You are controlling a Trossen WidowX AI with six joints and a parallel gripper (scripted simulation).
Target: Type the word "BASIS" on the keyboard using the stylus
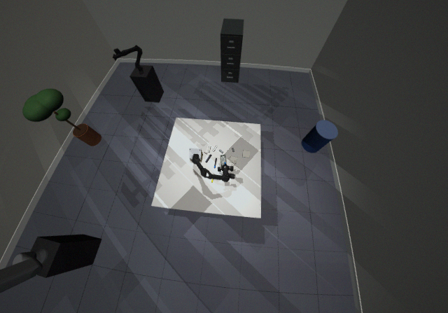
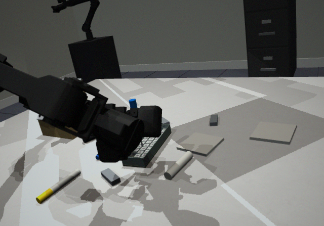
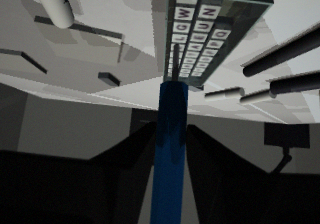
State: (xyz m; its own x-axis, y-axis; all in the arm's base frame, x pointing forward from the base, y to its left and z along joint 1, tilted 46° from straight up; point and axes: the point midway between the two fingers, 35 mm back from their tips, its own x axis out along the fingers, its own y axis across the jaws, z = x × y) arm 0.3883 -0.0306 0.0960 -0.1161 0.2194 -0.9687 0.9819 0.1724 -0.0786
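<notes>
The blue-tipped pen is 130 mm behind my gripper tip, 10 mm to the left of it and 90 mm below it. The rest, counted from my gripper tip: yellow-tipped pen (140 mm behind, 170 mm to the right, 90 mm below); then dark cylinder (240 mm behind, 90 mm to the left, 90 mm below); then blue stylus (20 mm below).
</notes>
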